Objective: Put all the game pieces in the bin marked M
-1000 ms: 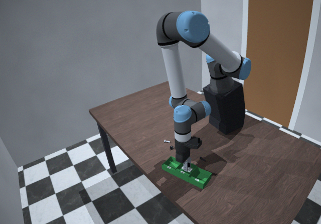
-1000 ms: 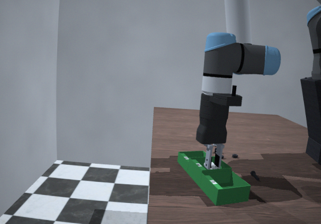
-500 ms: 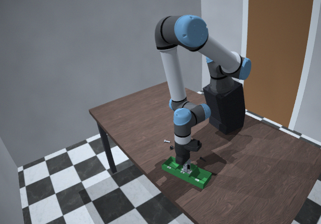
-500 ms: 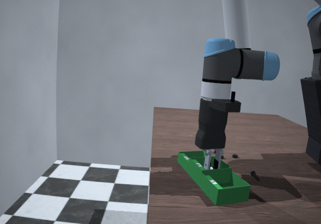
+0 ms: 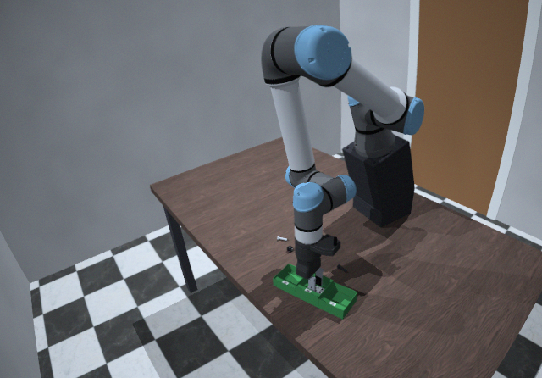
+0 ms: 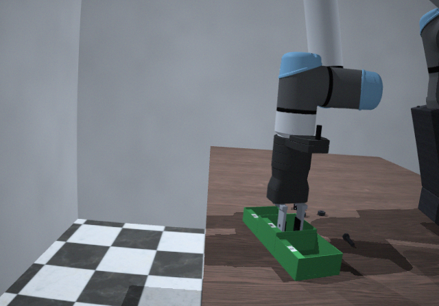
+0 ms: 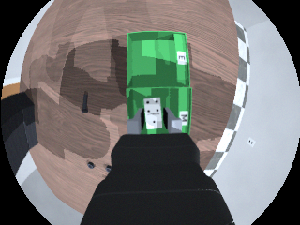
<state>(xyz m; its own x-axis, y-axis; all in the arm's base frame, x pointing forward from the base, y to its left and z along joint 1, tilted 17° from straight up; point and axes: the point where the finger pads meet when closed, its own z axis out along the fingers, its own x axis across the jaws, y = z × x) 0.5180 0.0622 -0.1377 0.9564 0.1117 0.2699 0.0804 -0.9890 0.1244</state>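
My hand is 1 cm short of the green bin and 1 cm above it. From my hand the other things lie so: black die (19 cm to the right, 10 cm behind, 3 cm below); black bolt (13 cm behind, 3 cm below); white domino (2 cm below).
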